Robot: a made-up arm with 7 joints.
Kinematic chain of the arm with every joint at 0, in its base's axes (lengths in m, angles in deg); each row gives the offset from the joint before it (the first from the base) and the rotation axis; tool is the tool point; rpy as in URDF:
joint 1: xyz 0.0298 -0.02 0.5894 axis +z
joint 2: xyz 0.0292 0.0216 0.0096 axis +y
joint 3: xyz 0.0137 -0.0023 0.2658 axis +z
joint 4: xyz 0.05 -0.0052 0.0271 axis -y
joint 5: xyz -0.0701 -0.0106 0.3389 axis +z
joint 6: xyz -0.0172 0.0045 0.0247 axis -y
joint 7: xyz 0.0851 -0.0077 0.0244 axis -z
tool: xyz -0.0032 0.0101 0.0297 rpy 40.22 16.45 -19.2
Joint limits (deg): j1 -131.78..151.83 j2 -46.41..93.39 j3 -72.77..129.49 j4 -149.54..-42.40 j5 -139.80..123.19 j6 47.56..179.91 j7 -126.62..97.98
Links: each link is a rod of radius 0.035 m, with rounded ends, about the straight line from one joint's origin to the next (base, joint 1, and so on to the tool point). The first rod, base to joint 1, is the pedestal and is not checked.
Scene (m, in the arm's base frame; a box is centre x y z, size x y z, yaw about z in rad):
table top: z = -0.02
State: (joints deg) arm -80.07 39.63 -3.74 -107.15 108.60 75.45 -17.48
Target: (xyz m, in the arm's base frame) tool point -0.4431 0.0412 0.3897
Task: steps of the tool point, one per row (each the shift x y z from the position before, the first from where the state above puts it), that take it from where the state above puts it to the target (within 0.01 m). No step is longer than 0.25 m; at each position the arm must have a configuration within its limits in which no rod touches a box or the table.
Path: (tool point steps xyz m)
1: -0.2196 0.0738 -0.0560
2: -0.1679 0.1527 -0.0277
3: -0.0925 0.1969 0.0022
4: -0.0126 0.2021 0.0308

